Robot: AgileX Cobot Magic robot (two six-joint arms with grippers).
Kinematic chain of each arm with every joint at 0, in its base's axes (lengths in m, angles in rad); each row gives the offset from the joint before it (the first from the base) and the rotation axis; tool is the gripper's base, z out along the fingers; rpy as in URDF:
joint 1: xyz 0 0 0.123 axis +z
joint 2: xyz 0 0 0 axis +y
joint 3: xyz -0.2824 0 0.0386 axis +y
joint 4: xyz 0.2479 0 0.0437 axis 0.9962 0 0.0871
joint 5: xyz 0 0 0 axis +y
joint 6: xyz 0.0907 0 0.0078 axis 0.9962 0 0.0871
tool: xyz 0 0 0 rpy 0 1.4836 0
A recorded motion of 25 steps. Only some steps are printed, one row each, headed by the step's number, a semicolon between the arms.
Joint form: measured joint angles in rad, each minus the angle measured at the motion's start. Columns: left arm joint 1, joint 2, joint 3, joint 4, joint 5, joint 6; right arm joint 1, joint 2, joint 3, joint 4, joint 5, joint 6.
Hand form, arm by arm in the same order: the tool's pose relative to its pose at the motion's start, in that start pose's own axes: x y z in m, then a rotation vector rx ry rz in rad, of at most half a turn. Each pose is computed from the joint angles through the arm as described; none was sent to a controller.
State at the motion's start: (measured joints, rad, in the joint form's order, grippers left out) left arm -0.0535 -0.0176 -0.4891 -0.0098 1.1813 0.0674; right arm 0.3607 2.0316 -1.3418 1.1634 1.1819 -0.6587
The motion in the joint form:
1: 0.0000 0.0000 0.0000 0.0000 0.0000 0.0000; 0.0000 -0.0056 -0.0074 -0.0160 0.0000 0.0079
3: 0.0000 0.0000 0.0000 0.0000 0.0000 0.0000; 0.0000 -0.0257 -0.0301 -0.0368 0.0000 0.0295
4: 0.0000 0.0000 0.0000 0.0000 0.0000 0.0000; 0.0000 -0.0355 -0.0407 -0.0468 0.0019 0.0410
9: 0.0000 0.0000 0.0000 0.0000 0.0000 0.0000; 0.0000 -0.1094 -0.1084 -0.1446 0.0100 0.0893
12: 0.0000 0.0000 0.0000 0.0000 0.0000 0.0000; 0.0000 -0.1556 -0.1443 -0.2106 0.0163 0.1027
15: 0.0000 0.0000 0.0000 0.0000 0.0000 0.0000; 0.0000 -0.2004 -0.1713 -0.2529 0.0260 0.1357
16: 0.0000 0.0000 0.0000 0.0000 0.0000 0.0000; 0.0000 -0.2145 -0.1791 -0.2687 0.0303 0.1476
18: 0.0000 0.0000 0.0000 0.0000 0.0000 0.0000; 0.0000 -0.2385 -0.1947 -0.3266 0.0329 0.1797
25: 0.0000 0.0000 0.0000 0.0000 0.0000 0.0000; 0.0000 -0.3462 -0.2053 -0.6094 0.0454 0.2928
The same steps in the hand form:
1: 0.0000 0.0000 0.0000 0.0000 0.0000 0.0000; -0.0006 0.0021 -0.0019 0.0114 0.0021 -0.0092
3: 0.0000 0.0000 0.0000 0.0000 0.0000 0.0000; -0.0038 0.0115 -0.0085 0.0257 -0.0096 -0.0315
4: 0.0000 0.0000 0.0000 0.0000 0.0000 0.0000; -0.0049 0.0161 -0.0117 0.0316 -0.0138 -0.0408
9: 0.0000 0.0000 0.0000 0.0000 0.0000 0.0000; -0.0088 0.0475 -0.0354 0.1020 -0.0388 -0.1440
12: 0.0000 0.0000 0.0000 0.0000 0.0000 0.0000; -0.0082 0.0657 -0.0501 0.1540 -0.0524 -0.2182
15: 0.0000 0.0000 0.0000 0.0000 0.0000 0.0000; -0.0056 0.0834 -0.0634 0.1859 -0.0720 -0.2548
16: 0.0000 0.0000 0.0000 0.0000 0.0000 0.0000; -0.0042 0.0887 -0.0676 0.1979 -0.0764 -0.2645
18: 0.0000 0.0000 0.0000 0.0000 0.0000 0.0000; -0.0019 0.0955 -0.0756 0.2478 -0.0810 -0.2791
25: 0.0000 0.0000 0.0000 0.0000 0.0000 0.0000; 0.0168 0.1105 -0.1071 0.5027 -0.0831 -0.3212

